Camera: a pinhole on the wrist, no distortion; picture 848 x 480 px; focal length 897.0 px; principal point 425.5 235.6 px. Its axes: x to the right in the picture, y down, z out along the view. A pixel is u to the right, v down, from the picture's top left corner.
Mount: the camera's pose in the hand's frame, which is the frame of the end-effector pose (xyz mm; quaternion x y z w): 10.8 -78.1 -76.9 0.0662 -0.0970 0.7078 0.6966
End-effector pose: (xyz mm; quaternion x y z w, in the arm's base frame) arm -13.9 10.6 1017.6 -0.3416 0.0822 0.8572 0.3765
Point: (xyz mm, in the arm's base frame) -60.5 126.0 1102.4
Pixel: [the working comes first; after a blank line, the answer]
In the camera's frame: 67.1 -34.5 199.7

727 81
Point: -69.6 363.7 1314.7
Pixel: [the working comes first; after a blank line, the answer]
In the camera's frame: -54.2 -51.2 494.1

327 143
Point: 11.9 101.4 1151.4
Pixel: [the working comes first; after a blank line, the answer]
In the camera's frame: 28.1 47.5 201.6

551 447
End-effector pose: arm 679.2 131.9 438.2 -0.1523 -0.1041 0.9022 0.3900
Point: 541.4 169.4 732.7
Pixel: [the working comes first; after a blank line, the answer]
In the camera's frame: 143.7 -67.7 372.2

772 72
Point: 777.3 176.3 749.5
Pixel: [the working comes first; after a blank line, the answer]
In the camera's frame: -32.7 88.4 350.2

342 462
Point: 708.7 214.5 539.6
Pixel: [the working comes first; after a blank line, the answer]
In the camera's frame: 7.5 -17.8 157.0

469 134
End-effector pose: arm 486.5 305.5 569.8 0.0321 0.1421 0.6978 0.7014
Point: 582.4 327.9 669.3
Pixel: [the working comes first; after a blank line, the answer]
In the camera's frame: 55.3 -3.7 191.5

684 218
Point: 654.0 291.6 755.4
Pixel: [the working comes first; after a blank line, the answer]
In the camera's frame: 29.9 42.7 296.7

516 365
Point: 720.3 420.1 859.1
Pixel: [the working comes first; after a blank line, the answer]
In the camera's frame: 23.5 -72.9 431.8

474 84
